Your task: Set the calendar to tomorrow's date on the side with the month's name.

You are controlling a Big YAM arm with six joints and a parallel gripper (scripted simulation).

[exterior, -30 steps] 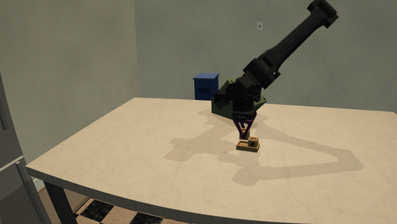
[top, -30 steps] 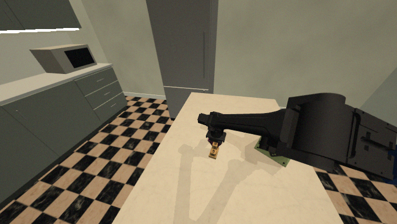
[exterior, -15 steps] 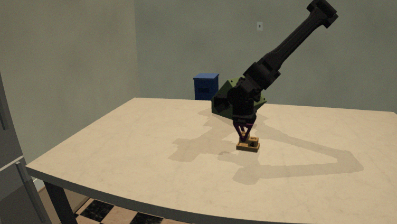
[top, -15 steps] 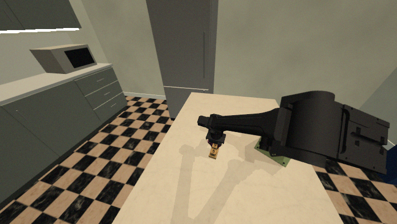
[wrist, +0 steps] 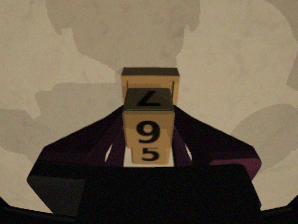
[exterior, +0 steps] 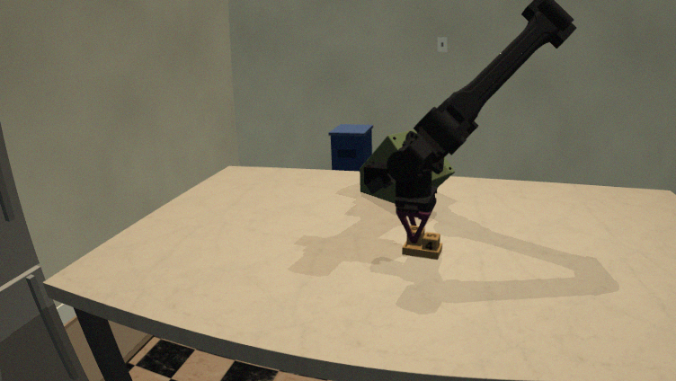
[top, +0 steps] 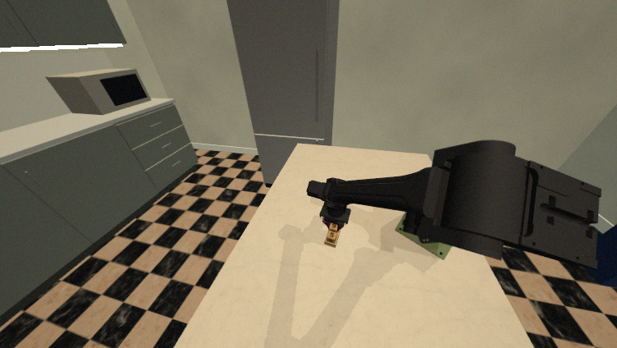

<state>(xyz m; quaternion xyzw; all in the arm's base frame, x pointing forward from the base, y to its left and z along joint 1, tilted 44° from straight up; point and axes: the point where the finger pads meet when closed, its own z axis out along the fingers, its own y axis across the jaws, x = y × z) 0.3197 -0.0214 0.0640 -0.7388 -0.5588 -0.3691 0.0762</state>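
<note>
Now: hand right at the cube. Also, from my hand: wooden tray 30 mm below, 20 mm to the left.
</note>
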